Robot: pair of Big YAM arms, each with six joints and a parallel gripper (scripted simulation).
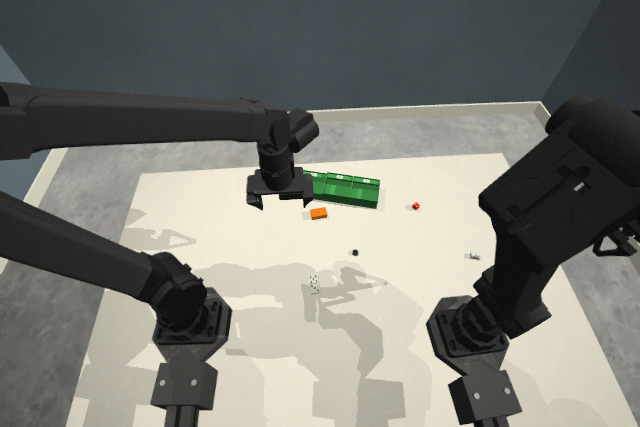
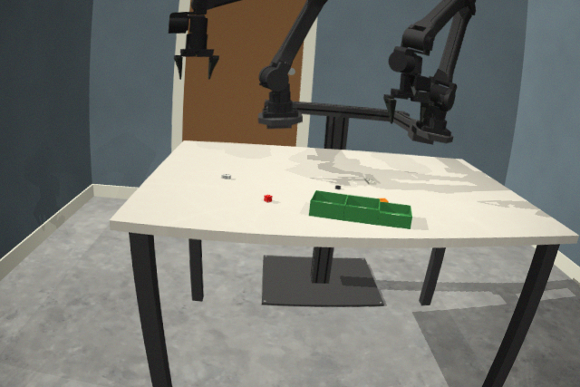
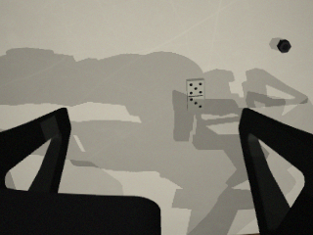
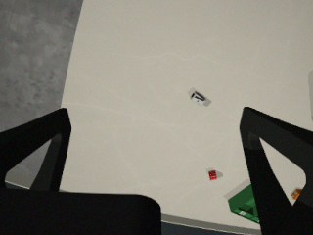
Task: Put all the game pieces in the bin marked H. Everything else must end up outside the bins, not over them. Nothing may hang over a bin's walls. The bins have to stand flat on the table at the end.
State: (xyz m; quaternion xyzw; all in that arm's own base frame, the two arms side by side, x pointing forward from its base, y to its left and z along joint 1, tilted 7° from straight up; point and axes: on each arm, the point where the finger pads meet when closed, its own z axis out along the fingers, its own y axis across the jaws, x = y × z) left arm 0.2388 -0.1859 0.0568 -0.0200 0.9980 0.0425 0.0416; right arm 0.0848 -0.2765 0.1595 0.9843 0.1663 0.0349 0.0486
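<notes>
The white domino is 21 cm below my left hand, 10 cm behind it and 7 cm to the right of it. From my left hand the other things lie so: green bin row (20 cm below, 20 cm ahead, 13 cm to the right); orange block (21 cm below, 12 cm ahead, 8 cm to the right); black piece (22 cm below, 18 cm to the right, 1 cm behind).
</notes>
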